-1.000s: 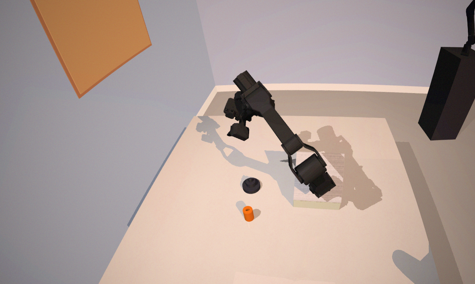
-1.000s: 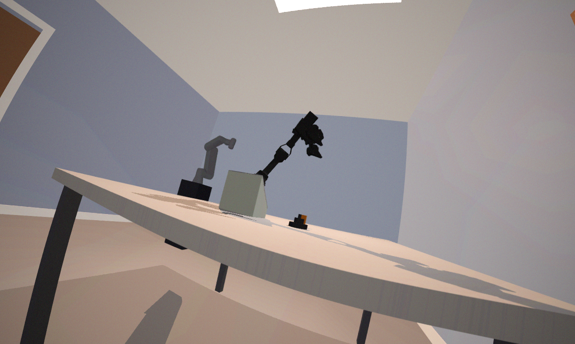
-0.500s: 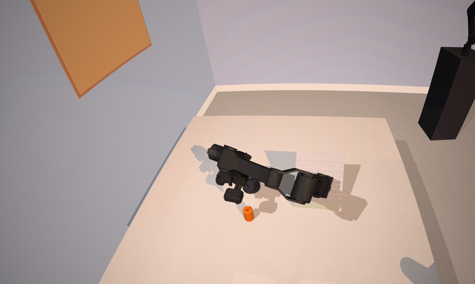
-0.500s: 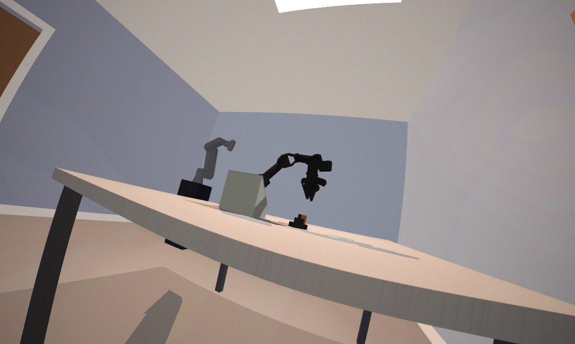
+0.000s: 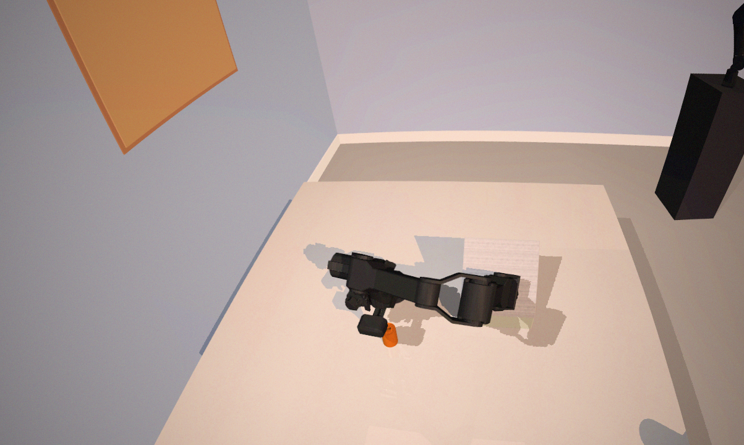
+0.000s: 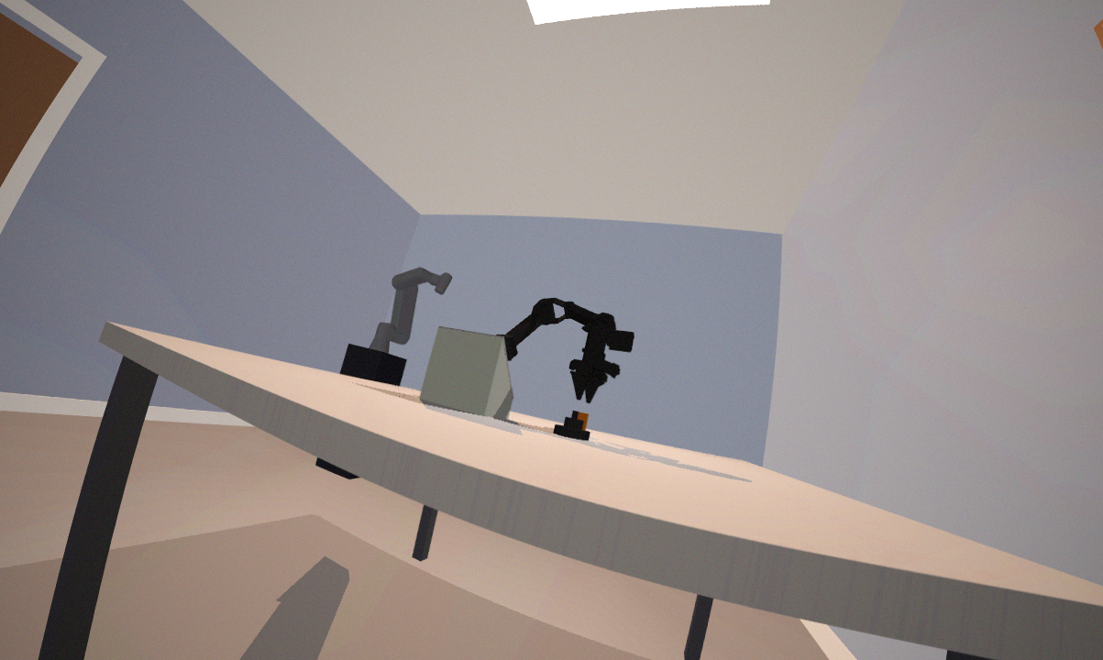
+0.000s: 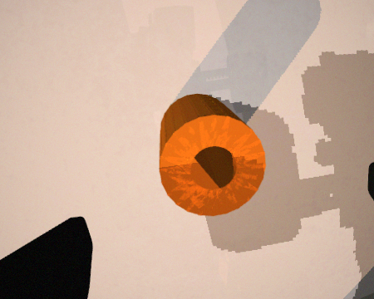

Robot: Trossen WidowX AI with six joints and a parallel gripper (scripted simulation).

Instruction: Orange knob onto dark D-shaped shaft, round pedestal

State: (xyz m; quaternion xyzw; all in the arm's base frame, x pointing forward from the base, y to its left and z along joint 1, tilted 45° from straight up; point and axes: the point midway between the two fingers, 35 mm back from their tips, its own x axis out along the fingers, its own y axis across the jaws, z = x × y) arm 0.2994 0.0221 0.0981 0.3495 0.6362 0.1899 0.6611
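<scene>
Right now the orange knob is 6 cm below my gripper tip. Also, from my gripper tip: pedestal: 17 cm to the right, 6 cm below, 1 cm ahead.
</scene>
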